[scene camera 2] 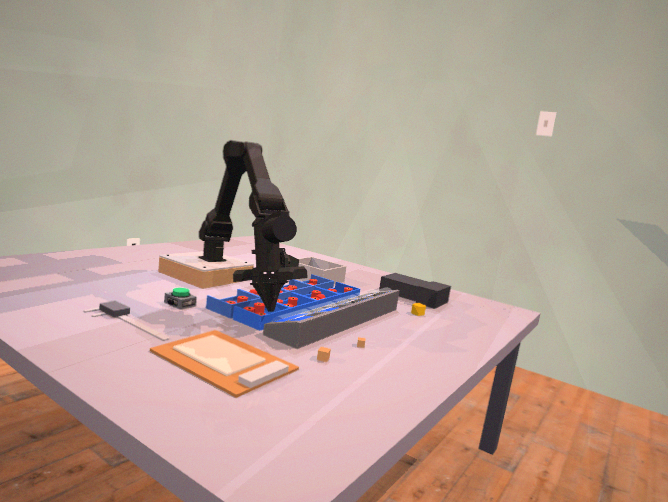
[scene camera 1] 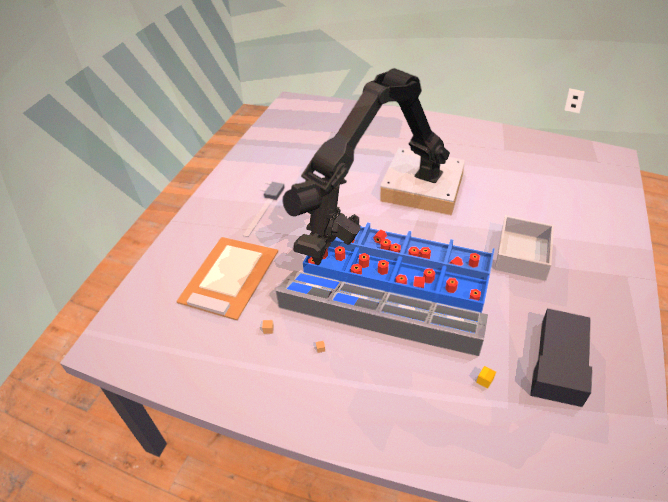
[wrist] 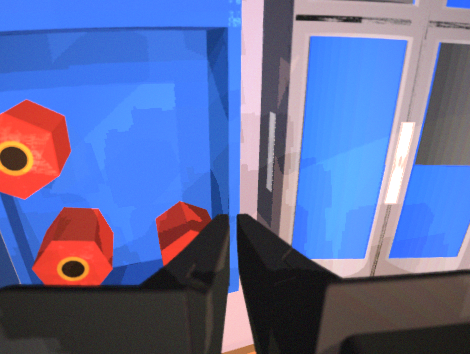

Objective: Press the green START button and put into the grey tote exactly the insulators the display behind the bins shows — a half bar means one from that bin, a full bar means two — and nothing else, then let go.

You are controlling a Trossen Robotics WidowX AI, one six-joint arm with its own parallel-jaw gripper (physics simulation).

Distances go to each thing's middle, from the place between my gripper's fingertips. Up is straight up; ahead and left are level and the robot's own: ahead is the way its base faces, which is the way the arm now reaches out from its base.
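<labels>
Grey tool (scene camera 2: 113, 308): 14 cm behind my hand, 28 cm to the right of it, 3 cm below it. Positions relative to my hand also include the grey tote (scene camera 1: 525, 248), 30 cm behind, 43 cm to the left and 1 cm below, and the dark box (scene camera 1: 562, 374), 1 cm behind, 59 cm to the left and 1 cm below.
</labels>
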